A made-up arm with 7 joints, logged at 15 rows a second.
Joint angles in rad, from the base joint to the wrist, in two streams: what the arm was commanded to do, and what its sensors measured. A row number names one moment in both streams.
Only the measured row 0 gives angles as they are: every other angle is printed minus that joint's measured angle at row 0.
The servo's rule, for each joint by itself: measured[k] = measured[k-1] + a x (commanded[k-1-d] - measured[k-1]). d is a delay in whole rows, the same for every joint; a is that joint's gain. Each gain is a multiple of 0.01, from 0.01 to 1. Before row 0 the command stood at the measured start. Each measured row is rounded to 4 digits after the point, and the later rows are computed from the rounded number. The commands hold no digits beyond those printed.
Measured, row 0:
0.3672 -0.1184 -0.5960 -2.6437 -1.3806 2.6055 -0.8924
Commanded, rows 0 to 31:
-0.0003 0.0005 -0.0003 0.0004 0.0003 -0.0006 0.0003
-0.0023 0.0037 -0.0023 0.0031 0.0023 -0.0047 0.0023
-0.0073 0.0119 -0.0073 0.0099 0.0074 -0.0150 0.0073
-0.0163 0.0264 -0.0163 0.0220 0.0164 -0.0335 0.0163
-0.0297 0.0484 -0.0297 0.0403 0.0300 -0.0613 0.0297
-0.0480 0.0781 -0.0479 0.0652 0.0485 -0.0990 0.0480
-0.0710 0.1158 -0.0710 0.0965 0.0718 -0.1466 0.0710
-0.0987 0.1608 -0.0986 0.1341 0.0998 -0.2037 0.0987
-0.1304 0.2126 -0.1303 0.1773 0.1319 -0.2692 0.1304
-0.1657 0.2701 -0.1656 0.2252 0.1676 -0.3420 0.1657
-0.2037 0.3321 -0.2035 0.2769 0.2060 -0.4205 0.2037
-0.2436 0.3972 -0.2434 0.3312 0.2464 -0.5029 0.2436
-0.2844 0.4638 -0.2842 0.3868 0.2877 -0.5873 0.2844
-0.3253 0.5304 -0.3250 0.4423 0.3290 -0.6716 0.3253
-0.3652 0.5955 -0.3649 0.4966 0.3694 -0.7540 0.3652
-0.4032 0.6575 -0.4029 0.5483 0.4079 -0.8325 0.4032
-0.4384 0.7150 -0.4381 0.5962 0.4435 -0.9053 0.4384
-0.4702 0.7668 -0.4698 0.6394 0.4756 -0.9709 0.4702
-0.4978 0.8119 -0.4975 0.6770 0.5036 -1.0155 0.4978
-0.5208 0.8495 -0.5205 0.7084 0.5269 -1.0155 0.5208
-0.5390 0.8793 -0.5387 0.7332 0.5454 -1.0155 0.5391
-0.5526 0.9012 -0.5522 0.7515 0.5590 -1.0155 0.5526
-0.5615 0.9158 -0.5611 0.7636 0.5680 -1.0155 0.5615
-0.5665 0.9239 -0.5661 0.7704 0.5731 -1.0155 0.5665
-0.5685 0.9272 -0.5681 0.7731 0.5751 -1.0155 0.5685
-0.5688 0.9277 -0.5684 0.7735 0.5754 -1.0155 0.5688
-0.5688 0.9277 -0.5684 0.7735 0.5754 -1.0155 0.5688
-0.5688 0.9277 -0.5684 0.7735 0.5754 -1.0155 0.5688
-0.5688 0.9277 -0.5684 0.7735 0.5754 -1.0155 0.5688
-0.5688 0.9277 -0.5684 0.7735 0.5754 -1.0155 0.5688
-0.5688 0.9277 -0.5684 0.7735 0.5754 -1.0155 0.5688
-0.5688 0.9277 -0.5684 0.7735 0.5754 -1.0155 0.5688
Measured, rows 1 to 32:
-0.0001 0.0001 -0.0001 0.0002 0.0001 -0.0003 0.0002
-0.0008 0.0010 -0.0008 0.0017 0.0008 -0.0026 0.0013
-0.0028 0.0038 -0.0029 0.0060 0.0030 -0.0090 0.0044
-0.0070 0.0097 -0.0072 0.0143 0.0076 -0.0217 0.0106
-0.0140 0.0198 -0.0144 0.0278 0.0152 -0.0423 0.0205
-0.0245 0.0350 -0.0251 0.0472 0.0265 -0.0718 0.0348
-0.0389 0.0560 -0.0398 0.0728 0.0419 -0.1107 0.0536
-0.0574 0.0832 -0.0586 0.1047 0.0616 -0.1591 0.0771
-0.0800 0.1168 -0.0815 0.1425 0.0855 -0.2164 0.1048
-0.1066 0.1567 -0.1084 0.1855 0.1134 -0.2817 0.1365
-0.1367 0.2023 -0.1388 0.2330 0.1449 -0.3539 0.1714
-0.1698 0.2530 -0.1723 0.2841 0.1794 -0.4314 0.2089
-0.2053 0.3078 -0.2081 0.3375 0.2162 -0.5125 0.2482
-0.2425 0.3657 -0.2455 0.3920 0.2546 -0.5952 0.2883
-0.2805 0.4254 -0.2837 0.4464 0.2936 -0.6778 0.3283
-0.3185 0.4857 -0.3218 0.4994 0.3325 -0.7582 0.3672
-0.3557 0.5453 -0.3590 0.5497 0.3702 -0.8347 0.4042
-0.3912 0.6029 -0.3945 0.5963 0.4060 -0.9055 0.4385
-0.4242 0.6572 -0.4275 0.6383 0.4392 -0.9627 0.4693
-0.4541 0.7072 -0.4573 0.6748 0.4690 -0.9902 0.4961
-0.4804 0.7519 -0.4833 0.7052 0.4950 -1.0034 0.5185
-0.5028 0.7907 -0.5053 0.7293 0.5168 -1.0097 0.5362
-0.5210 0.8232 -0.5232 0.7471 0.5342 -1.0127 0.5494
-0.5351 0.8494 -0.5369 0.7592 0.5474 -1.0142 0.5583
-0.5455 0.8696 -0.5469 0.7664 0.5568 -1.0149 0.5636
-0.5527 0.8847 -0.5538 0.7701 0.5631 -1.0152 0.5663
-0.5577 0.8959 -0.5585 0.7719 0.5673 -1.0154 0.5676
-0.5611 0.9042 -0.5617 0.7727 0.5701 -1.0155 0.5682
-0.5635 0.9103 -0.5638 0.7731 0.5719 -1.0155 0.5685
-0.5651 0.9148 -0.5653 0.7733 0.5731 -1.0155 0.5687
-0.5662 0.9182 -0.5663 0.7734 0.5739 -1.0155 0.5688
-0.5670 0.9207 -0.5670 0.7735 0.5744 -1.0155 0.5688
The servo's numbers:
d 0
a 0.31 0.26 0.32 0.52 0.34 0.52 0.52

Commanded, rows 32 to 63:
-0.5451 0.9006 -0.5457 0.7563 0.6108 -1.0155 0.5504
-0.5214 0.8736 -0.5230 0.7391 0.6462 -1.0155 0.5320
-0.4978 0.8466 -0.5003 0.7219 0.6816 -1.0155 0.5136
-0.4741 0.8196 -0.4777 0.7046 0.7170 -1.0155 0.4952
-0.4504 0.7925 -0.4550 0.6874 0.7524 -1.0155 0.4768
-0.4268 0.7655 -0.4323 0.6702 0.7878 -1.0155 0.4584
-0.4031 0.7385 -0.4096 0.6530 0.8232 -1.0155 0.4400
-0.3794 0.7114 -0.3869 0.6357 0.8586 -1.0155 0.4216
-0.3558 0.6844 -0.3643 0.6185 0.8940 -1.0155 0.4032
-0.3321 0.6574 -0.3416 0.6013 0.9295 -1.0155 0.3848
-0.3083 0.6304 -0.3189 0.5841 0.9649 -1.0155 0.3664
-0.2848 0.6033 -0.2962 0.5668 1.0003 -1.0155 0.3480
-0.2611 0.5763 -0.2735 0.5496 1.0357 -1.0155 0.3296
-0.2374 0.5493 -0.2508 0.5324 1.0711 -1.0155 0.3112
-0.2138 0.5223 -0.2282 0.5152 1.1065 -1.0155 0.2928
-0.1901 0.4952 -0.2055 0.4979 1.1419 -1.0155 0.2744
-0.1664 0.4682 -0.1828 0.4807 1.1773 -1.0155 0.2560
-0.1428 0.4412 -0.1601 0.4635 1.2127 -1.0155 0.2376
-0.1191 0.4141 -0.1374 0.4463 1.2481 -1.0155 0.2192
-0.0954 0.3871 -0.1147 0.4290 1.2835 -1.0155 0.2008
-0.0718 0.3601 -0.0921 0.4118 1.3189 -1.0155 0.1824
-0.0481 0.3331 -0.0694 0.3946 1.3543 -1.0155 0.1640
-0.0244 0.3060 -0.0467 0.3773 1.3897 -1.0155 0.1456
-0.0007 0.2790 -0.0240 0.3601 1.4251 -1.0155 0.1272
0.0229 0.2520 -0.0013 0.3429 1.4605 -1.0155 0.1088
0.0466 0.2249 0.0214 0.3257 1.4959 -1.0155 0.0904
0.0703 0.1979 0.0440 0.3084 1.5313 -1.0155 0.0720
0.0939 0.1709 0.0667 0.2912 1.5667 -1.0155 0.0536
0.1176 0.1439 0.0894 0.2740 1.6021 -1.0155 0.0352
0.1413 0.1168 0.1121 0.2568 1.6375 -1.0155 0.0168
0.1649 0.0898 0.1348 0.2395 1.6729 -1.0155 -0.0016
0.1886 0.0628 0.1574 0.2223 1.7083 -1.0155 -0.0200
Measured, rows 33 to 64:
-0.5602 0.9155 -0.5602 0.7646 0.5868 -1.0155 0.5592
-0.5482 0.9046 -0.5483 0.7513 0.6070 -1.0155 0.5451
-0.5326 0.8895 -0.5329 0.7360 0.6324 -1.0155 0.5287
-0.5145 0.8713 -0.5152 0.7197 0.6612 -1.0155 0.5113
-0.4946 0.8508 -0.4959 0.7029 0.6922 -1.0155 0.4934
-0.4736 0.8286 -0.4755 0.6859 0.7247 -1.0155 0.4752
-0.4517 0.8052 -0.4544 0.6688 0.7582 -1.0155 0.4569
-0.4293 0.7808 -0.4328 0.6516 0.7923 -1.0155 0.4385
-0.4065 0.7557 -0.4109 0.6344 0.8269 -1.0155 0.4201
-0.3834 0.7301 -0.3887 0.6172 0.8618 -1.0155 0.4017
-0.3601 0.7042 -0.3664 0.6000 0.8969 -1.0155 0.3833
-0.3368 0.6780 -0.3439 0.5827 0.9321 -1.0155 0.3649
-0.3133 0.6516 -0.3214 0.5655 0.9673 -1.0155 0.3465
-0.2898 0.6250 -0.2988 0.5483 1.0026 -1.0155 0.3281
-0.2662 0.5983 -0.2762 0.5311 1.0379 -1.0155 0.3097
-0.2426 0.5715 -0.2536 0.5138 1.0733 -1.0155 0.2913
-0.2190 0.5446 -0.2309 0.4966 1.1087 -1.0155 0.2729
-0.1954 0.5177 -0.2082 0.4794 1.1441 -1.0155 0.2545
-0.1717 0.4908 -0.1855 0.4622 1.1795 -1.0155 0.2361
-0.1480 0.4638 -0.1628 0.4449 1.2149 -1.0155 0.2177
-0.1244 0.4368 -0.1402 0.4277 1.2503 -1.0155 0.1993
-0.1007 0.4098 -0.1175 0.4105 1.2857 -1.0155 0.1809
-0.0770 0.3828 -0.0948 0.3932 1.3211 -1.0155 0.1625
-0.0533 0.3558 -0.0721 0.3760 1.3565 -1.0155 0.1441
-0.0297 0.3288 -0.0494 0.3588 1.3919 -1.0155 0.1257
-0.0060 0.3018 -0.0267 0.3416 1.4273 -1.0155 0.1073
0.0177 0.2748 -0.0041 0.3243 1.4627 -1.0155 0.0889
0.0413 0.2478 0.0186 0.3071 1.4981 -1.0155 0.0705
0.0650 0.2208 0.0413 0.2899 1.5335 -1.0155 0.0521
0.0887 0.1938 0.0640 0.2727 1.5689 -1.0155 0.0337
0.1123 0.1668 0.0867 0.2554 1.6043 -1.0155 0.0153
0.1360 0.1398 0.1093 0.2382 1.6397 -1.0155 -0.0031

